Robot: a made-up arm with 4 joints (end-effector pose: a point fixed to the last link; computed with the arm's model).
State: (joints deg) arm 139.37 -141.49 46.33 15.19
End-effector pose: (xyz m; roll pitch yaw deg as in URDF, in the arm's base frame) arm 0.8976 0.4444 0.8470 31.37 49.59 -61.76
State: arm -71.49 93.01 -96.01 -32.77
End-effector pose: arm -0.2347 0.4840 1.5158 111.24 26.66 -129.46
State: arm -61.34 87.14 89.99 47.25
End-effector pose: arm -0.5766 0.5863 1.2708 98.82 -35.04 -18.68
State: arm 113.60 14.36 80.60 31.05
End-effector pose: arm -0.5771 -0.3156 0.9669 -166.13 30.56 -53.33
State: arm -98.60 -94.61 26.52 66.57
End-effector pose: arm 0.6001 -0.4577 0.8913 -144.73 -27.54 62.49
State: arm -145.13 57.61 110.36 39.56
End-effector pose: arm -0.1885 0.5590 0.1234 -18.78 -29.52 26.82
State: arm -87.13 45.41 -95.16 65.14
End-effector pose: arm -0.0872 0.8176 0.4939 -96.27 30.02 -97.08
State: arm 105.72 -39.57 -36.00 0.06
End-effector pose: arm -0.1598 -0.0865 1.3032 71.92 -13.07 32.82
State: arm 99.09 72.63 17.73 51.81
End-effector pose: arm -0.5515 -0.3055 0.1709 -118.92 -44.05 -79.28
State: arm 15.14 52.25 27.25 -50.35
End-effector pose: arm -0.5875 0.2321 0.7486 -25.31 -27.00 51.88
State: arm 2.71 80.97 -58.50 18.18
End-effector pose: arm -0.7965 -0.2071 1.0935 7.32 24.32 88.38
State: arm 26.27 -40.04 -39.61 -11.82
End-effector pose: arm 0.1395 0.4839 1.0647 4.49 42.74 -5.27
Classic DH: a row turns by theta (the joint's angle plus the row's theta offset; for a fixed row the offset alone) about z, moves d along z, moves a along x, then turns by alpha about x. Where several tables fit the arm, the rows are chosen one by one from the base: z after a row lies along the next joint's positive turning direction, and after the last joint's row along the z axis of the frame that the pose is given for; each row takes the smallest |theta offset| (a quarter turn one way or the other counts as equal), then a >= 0, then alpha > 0; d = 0 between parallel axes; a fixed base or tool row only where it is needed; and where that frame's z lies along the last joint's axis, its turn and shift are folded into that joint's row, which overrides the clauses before.
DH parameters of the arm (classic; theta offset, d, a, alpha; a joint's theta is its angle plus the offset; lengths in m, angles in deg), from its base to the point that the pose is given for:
base (fixed): 65.84 0.779 0.05 70.77
joint 1: 0.93 0.0001 -0.1941 -55.82
joint 2: -50.23 0.1827 0.2222 91.41
joint 3: -82.22 -0.3971 0.0163 -47.6
joint 4: 84.32 -0.3514 0.2171 -102.83
tool (fixed): -61.22 -0.1725 0 0

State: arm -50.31 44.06 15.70 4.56
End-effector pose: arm -0.4127 0.6579 0.7536 -11.53 11.55 22.52
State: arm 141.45 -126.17 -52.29 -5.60
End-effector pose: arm 0.6778 0.0804 1.1632 118.13 15.74 89.94
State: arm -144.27 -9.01 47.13 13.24
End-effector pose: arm -0.0867 -0.3880 0.2979 -119.14 4.31 -3.25
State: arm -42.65 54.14 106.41 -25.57
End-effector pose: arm -0.2367 0.7944 0.8046 15.46 -60.51 -1.98
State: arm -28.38 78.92 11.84 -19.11
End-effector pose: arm -0.7440 0.1764 1.0031 -3.98 4.58 67.63
